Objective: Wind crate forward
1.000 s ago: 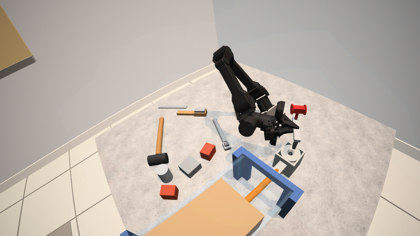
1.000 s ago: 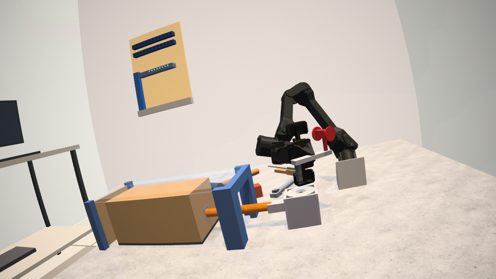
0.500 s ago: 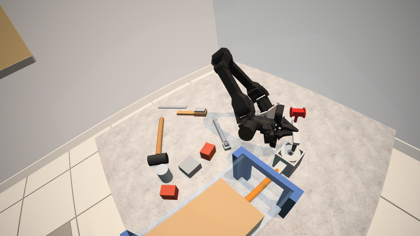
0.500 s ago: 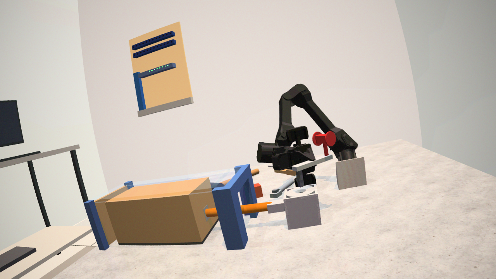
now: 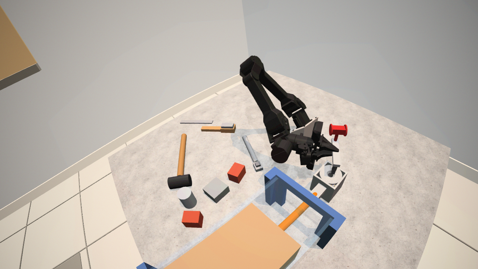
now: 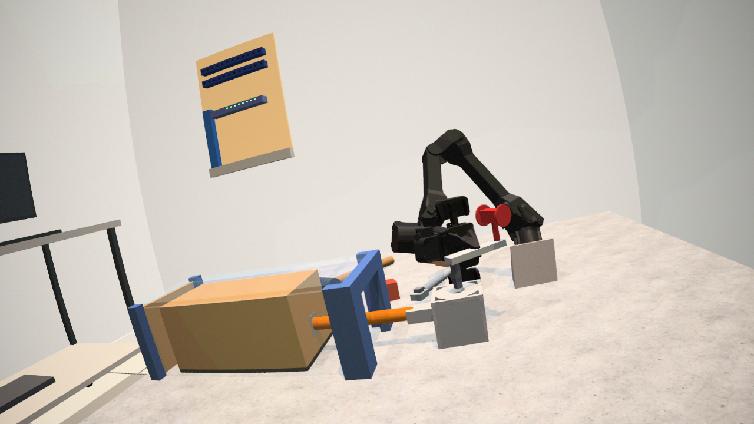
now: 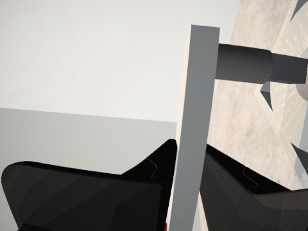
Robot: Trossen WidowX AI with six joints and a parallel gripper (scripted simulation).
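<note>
Right now the red knob is 40 mm behind my gripper tip, 40 mm to the right of it and 40 mm above it. Also, from my gripper tip: blue steel frame: 210 mm ahead, 30 mm to the left, 40 mm below; grey winch: 30 mm ahead, 10 mm to the left, 120 mm below; crank handle: 10 mm behind, 20 mm to the right, 10 mm above.
</note>
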